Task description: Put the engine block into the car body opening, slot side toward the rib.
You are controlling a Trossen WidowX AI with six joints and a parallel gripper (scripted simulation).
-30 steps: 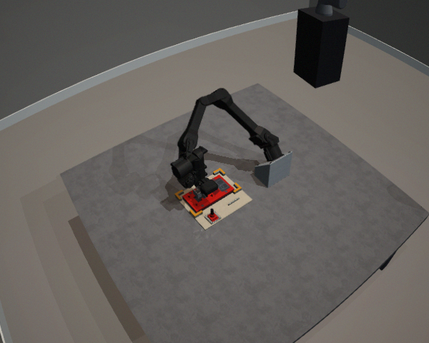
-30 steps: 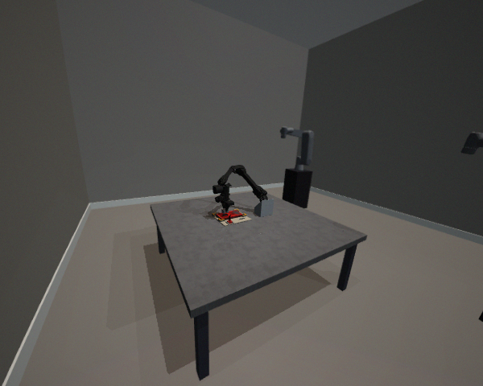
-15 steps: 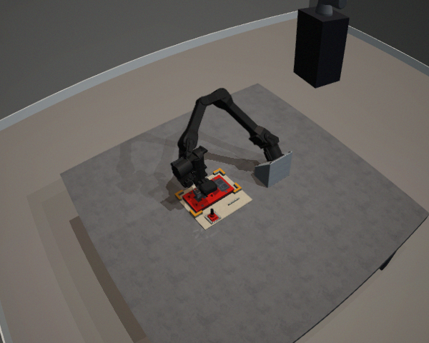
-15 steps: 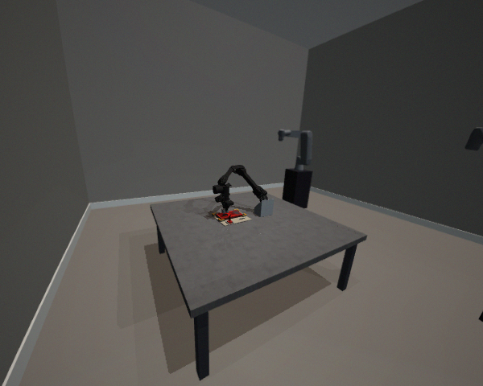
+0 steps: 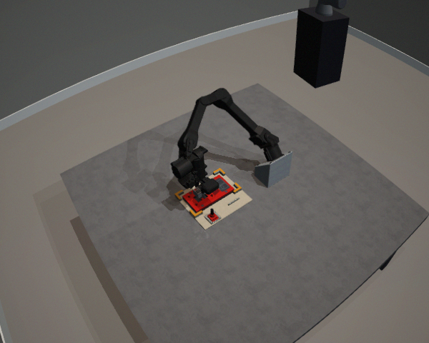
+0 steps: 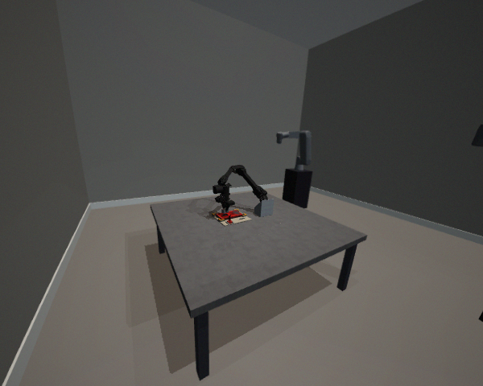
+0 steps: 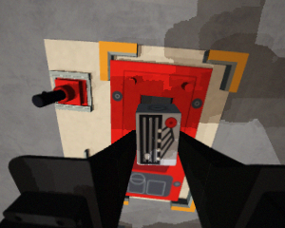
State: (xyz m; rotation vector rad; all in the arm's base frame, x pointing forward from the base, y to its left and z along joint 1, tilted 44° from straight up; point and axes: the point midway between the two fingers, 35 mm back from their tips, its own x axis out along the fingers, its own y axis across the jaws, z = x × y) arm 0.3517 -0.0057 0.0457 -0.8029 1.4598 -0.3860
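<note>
My gripper tip is 10 mm above the engine block.
</note>
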